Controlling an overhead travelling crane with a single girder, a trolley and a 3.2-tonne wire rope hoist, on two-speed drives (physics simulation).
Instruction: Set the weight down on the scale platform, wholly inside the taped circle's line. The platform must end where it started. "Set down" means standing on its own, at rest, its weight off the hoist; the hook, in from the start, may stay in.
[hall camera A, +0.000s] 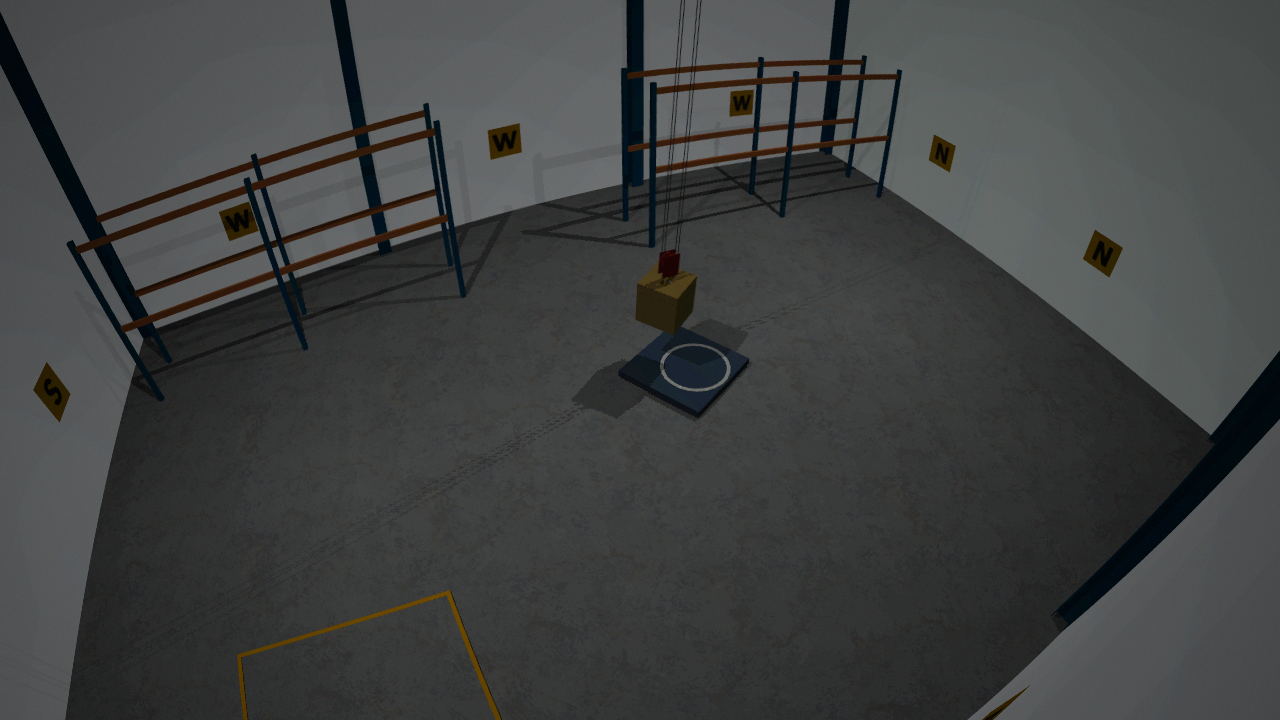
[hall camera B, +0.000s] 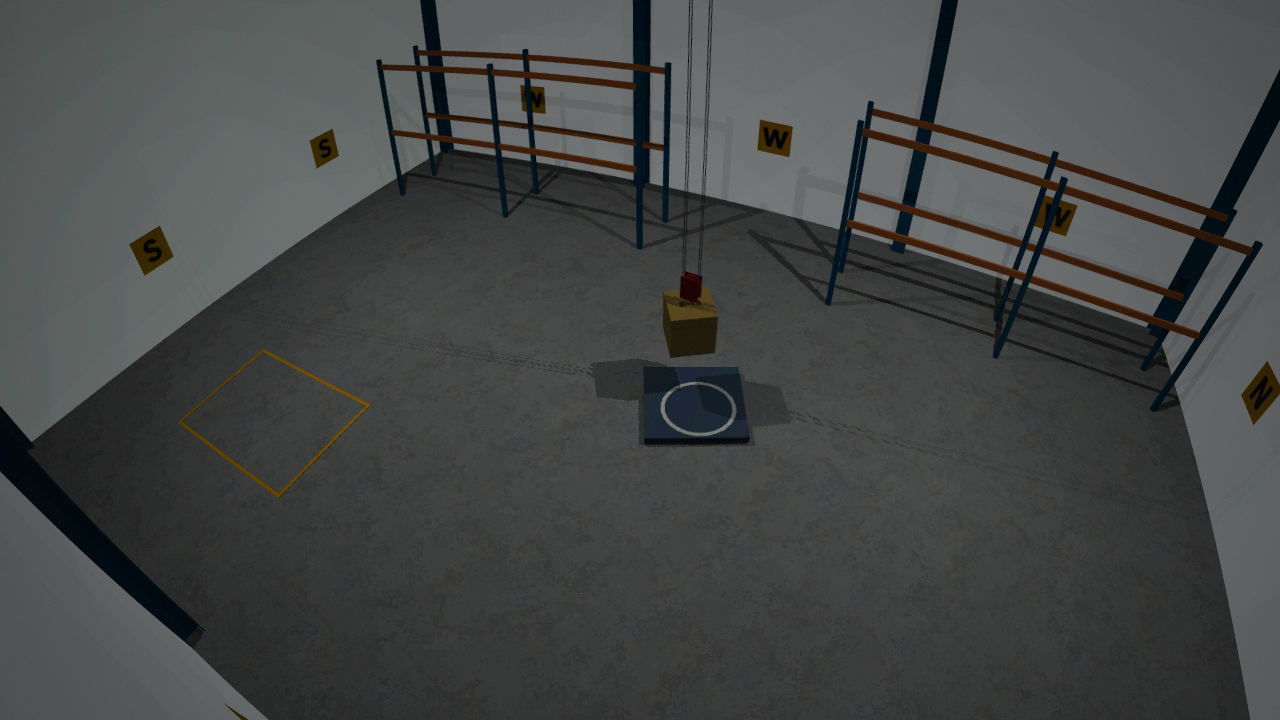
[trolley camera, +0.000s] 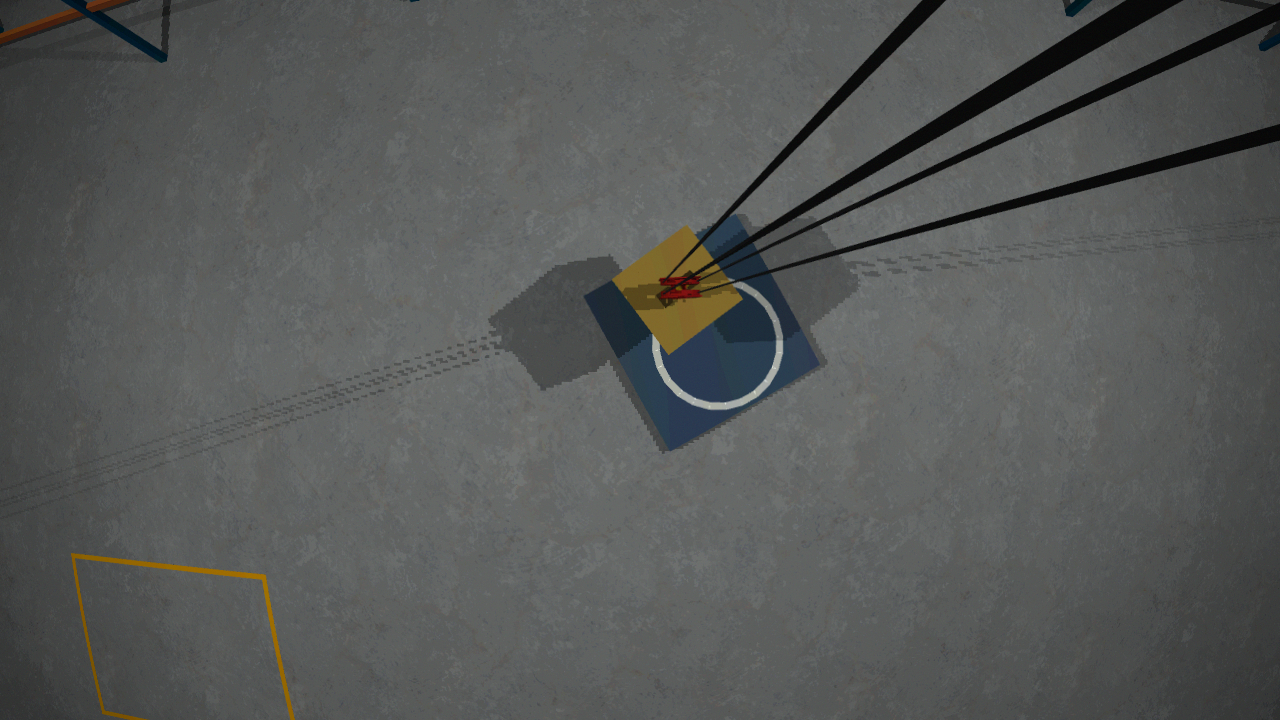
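Observation:
The weight, a yellow-brown block (hall camera A: 665, 306) (hall camera B: 690, 333) (trolley camera: 675, 329), hangs upright in the air on the ropes. My gripper, the red hook block (hall camera A: 668, 263) (hall camera B: 690, 286) (trolley camera: 680, 287), is at its top and holds it. The dark blue scale platform (hall camera A: 698, 402) (hall camera B: 653, 429) (trolley camera: 671, 431) lies flat on the floor. The white taped circle (hall camera A: 695, 389) (hall camera B: 698, 434) (trolley camera: 718, 406) is on it. In the trolley view the weight overlaps the platform's upper left part and hides the circle's upper left line. In both hall views it appears above the platform's far side, off the circle's middle.
A blue and orange rack (hall camera A: 275, 264) (hall camera B: 1029, 268) and another rack (hall camera A: 652, 179) (hall camera B: 640, 205) stand along the W wall, well behind the weight. A yellow floor outline (hall camera A: 344, 624) (hall camera B: 315, 377) (trolley camera: 168, 565) lies away from the platform. The weight's two shadows fall around the platform.

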